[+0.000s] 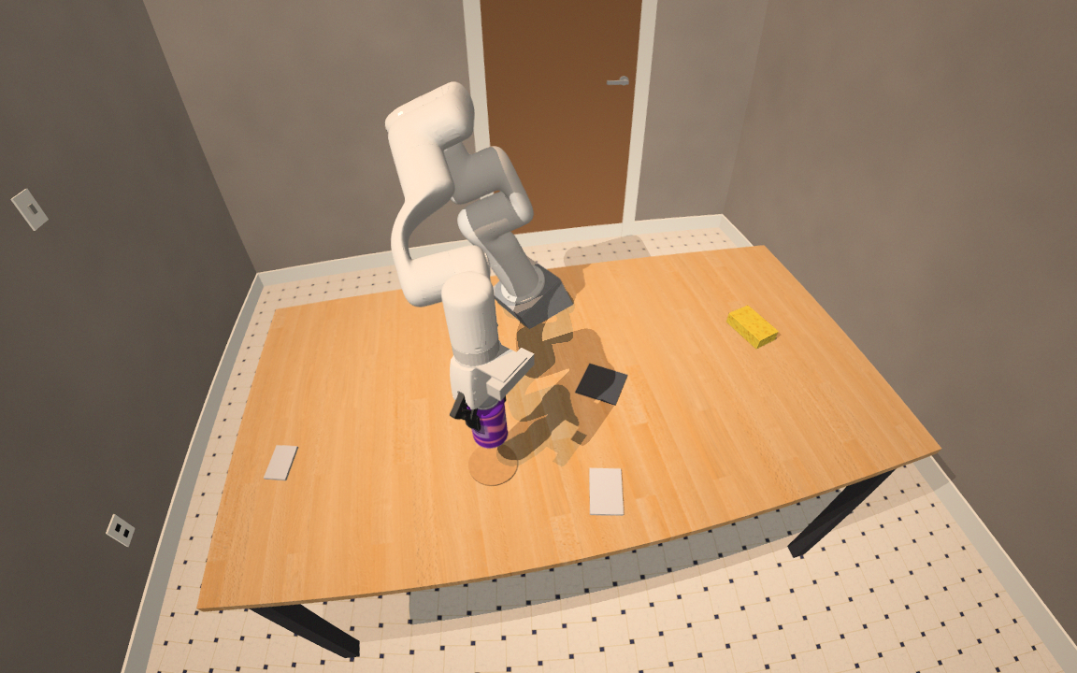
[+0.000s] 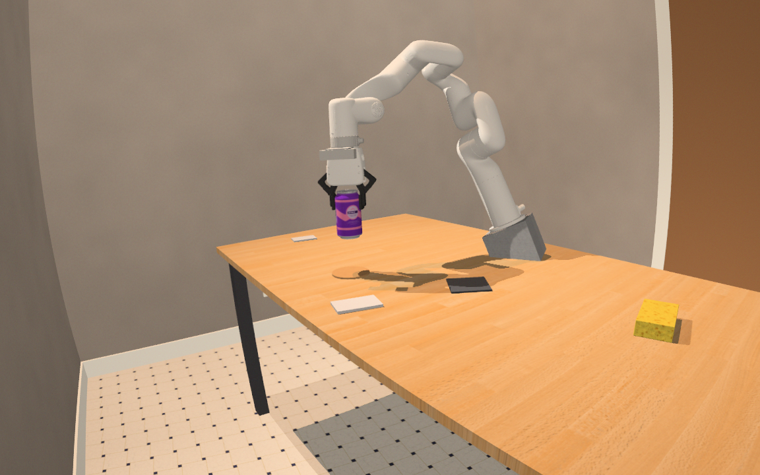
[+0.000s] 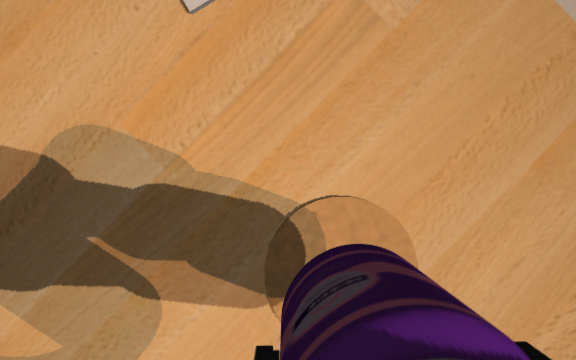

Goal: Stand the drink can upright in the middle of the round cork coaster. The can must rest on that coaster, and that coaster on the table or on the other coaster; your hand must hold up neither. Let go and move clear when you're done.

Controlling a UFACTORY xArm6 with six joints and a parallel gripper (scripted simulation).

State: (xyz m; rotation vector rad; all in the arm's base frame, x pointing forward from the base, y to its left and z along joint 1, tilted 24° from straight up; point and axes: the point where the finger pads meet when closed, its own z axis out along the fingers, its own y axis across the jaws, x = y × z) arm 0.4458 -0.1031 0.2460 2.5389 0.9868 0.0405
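Right now my hand is 19 cm above the round cork coaster. Round my hand: yellow sponge (79 cm to the left, 20 cm behind, 18 cm below); then dark square coaster (30 cm to the left, 19 cm below, 15 cm behind); then purple drink can (3 cm below).
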